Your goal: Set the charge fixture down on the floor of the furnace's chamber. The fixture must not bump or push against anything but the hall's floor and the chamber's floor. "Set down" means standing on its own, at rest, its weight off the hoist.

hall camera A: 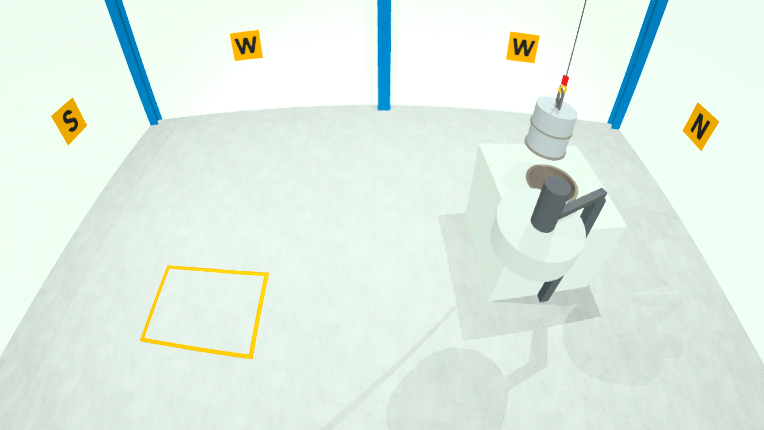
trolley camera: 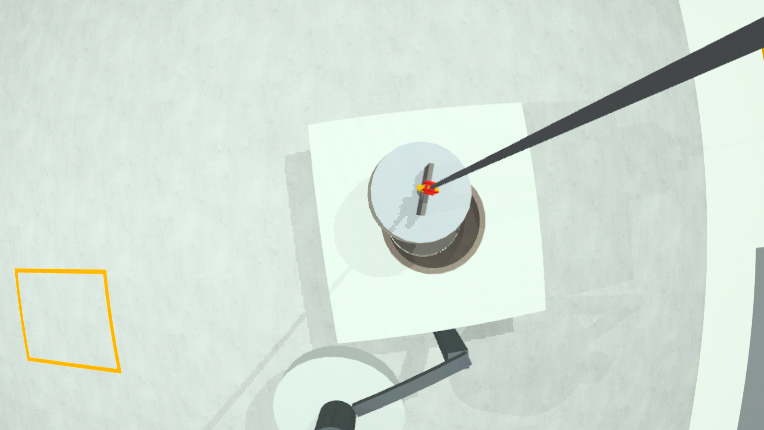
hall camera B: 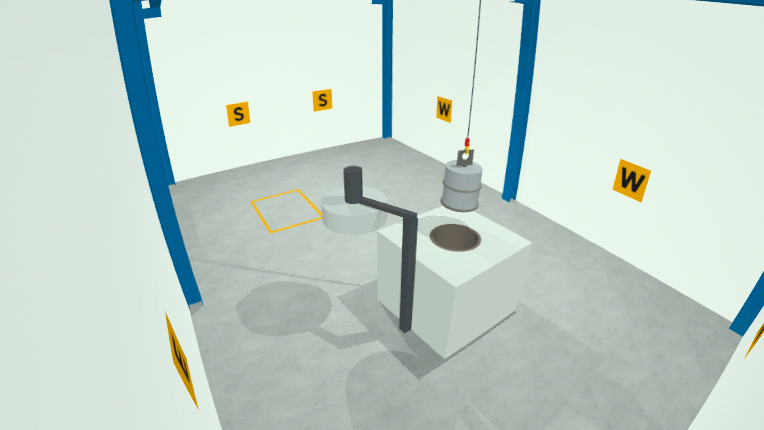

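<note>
The charge fixture is a light grey drum with brown bands and an upright lug on top. It hangs about upright above the furnace, apart from its top. My hook, yellow under a red block, is shut on the fixture's lug, and the chain runs up from it. The chamber's brown rim surrounds the round opening. In the trolley view the fixture covers the opening's upper left part; a strip of the chamber's floor shows below it.
The round white lid is swung off beside the furnace, with a dark cylinder on top. Its dark arm joins a dark post at the furnace's side. A yellow square outline marks the floor.
</note>
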